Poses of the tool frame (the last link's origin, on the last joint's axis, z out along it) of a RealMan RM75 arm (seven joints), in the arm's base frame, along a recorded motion.
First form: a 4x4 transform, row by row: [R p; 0 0 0 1], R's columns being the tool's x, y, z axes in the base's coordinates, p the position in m. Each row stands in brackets.
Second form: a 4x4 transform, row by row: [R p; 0 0 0 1], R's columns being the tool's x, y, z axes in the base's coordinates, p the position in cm. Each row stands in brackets. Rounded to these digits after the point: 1 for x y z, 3 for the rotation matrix.
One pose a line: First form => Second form
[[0.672 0.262 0.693 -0.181], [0.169 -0.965 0.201 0.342], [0.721 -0.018 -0.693 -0.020], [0 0 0 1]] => [[0.672 0.262 0.693 -18.1], [0.169 -0.965 0.201 34.2], [0.721 -0.018 -0.693 -2.0], [0 0 0 1]]
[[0.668 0.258 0.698 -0.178], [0.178 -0.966 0.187 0.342], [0.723 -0.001 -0.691 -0.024], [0 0 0 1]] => [[0.668 0.258 0.698 -17.8], [0.178 -0.966 0.187 34.2], [0.723 -0.001 -0.691 -2.4], [0 0 0 1]]
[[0.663 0.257 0.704 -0.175], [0.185 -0.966 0.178 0.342], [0.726 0.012 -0.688 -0.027], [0 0 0 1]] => [[0.663 0.257 0.704 -17.5], [0.185 -0.966 0.178 34.2], [0.726 0.012 -0.688 -2.7], [0 0 0 1]]
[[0.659 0.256 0.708 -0.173], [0.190 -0.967 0.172 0.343], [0.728 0.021 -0.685 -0.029], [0 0 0 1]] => [[0.659 0.256 0.708 -17.3], [0.190 -0.967 0.172 34.3], [0.728 0.021 -0.685 -2.9], [0 0 0 1]]
